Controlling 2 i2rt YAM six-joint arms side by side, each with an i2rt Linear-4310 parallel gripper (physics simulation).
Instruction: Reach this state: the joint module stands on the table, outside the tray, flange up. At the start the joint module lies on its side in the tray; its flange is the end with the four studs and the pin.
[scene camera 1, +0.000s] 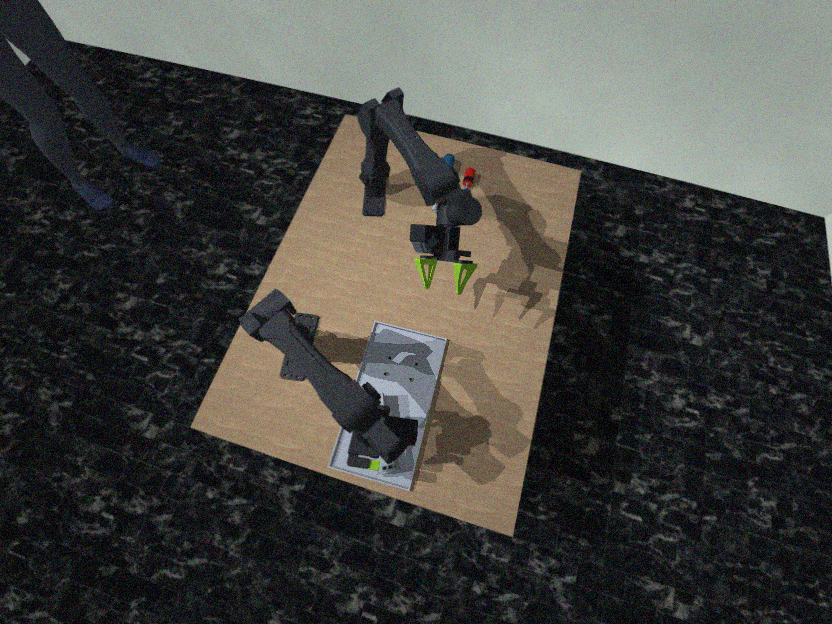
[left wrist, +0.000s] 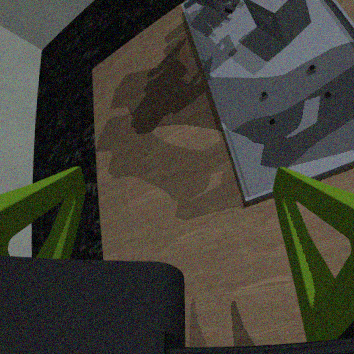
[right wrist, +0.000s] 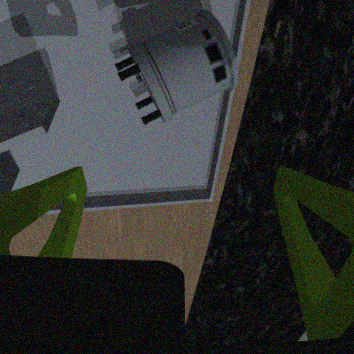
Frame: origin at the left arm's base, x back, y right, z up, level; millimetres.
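Seen in the pictures: left gripper, fingertip midpoint: (scene camera 1: 442, 291) (left wrist: 178, 177); right gripper, fingertip midpoint: (right wrist: 179, 176); left arm's base, origin of the base link: (scene camera 1: 375, 192).
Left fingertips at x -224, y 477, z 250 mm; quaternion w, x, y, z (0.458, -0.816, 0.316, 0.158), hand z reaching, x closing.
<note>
Pixels of each thing's top centre, then the offset from my left fingertips to it. "pt": a spot on its surface instead.
- grey joint module, middle of its top: (right wrist: 184, 80) (scene camera 1: 385, 457) dx +122, dy +377, dz -182 mm
- light grey tray, middle of its top: (left wrist: 269, 44) (scene camera 1: 390, 399) dx +122, dy +227, dz -234 mm
- red-handled object, middle of its top: (scene camera 1: 468, 178) dx -94, dy -524, dz -215 mm
- blue object, surface spot: (scene camera 1: 448, 160) pt dx -25, dy -591, dz -208 mm
The grey joint module (right wrist: 175, 70) lies on its side in the light grey tray (scene camera 1: 411, 335) (left wrist: 242, 170) (right wrist: 170, 160). In the right wrist view it is near the top, its flange with dark studs facing left and its windowed end close to the tray wall. In scene camera 1 the right arm hides most of the module. My right gripper (right wrist: 179, 176) is open and empty; in scene camera 1 its fingers are mostly hidden over the tray's near end. My left gripper (scene camera 1: 442, 290) (left wrist: 178, 177) is open and empty, above the table beyond the tray's far end.
A red-handled object (scene camera 1: 469, 177) and a blue object (scene camera 1: 448, 160) lie at the table's far end, behind the left arm. Several small dark pegs or holes show in the tray's far half. A shaded block-like shape (scene camera 1: 396, 406) shows mid-tray. Arm shadows fall right of the tray.
</note>
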